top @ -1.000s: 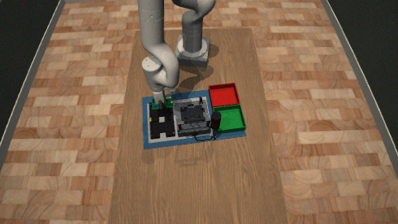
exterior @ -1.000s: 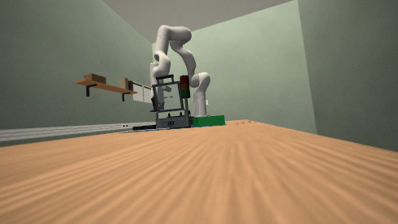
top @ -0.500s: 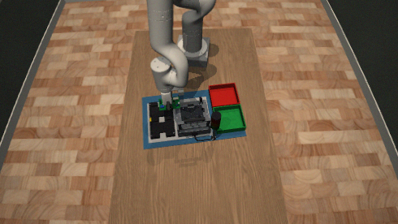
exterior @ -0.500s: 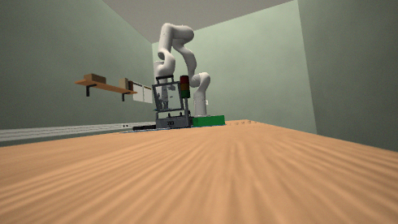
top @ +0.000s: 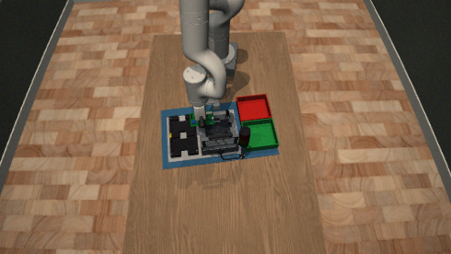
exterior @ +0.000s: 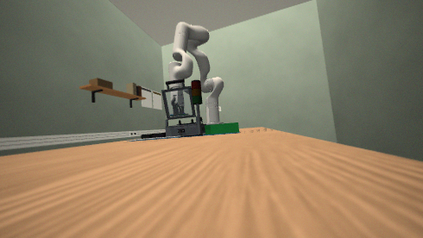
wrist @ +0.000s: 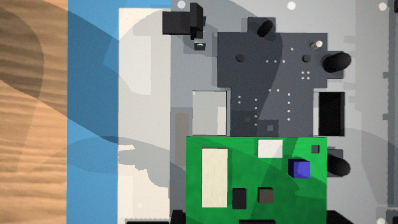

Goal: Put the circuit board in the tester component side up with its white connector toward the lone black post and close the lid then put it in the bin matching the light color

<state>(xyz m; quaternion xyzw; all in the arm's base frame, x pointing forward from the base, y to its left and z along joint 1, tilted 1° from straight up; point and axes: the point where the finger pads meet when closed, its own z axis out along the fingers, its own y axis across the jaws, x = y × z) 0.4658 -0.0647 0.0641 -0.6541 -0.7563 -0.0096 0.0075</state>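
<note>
Right now the dark nest is 20 mm ahead of my hand, 80 mm to the left of it and 60 mm below it. Round my hand: green circuit board right at my hand; then tester lid 140 mm ahead, 90 mm to the left, 50 mm above; then green bin 30 mm ahead, 270 mm to the left, 120 mm below.
</note>
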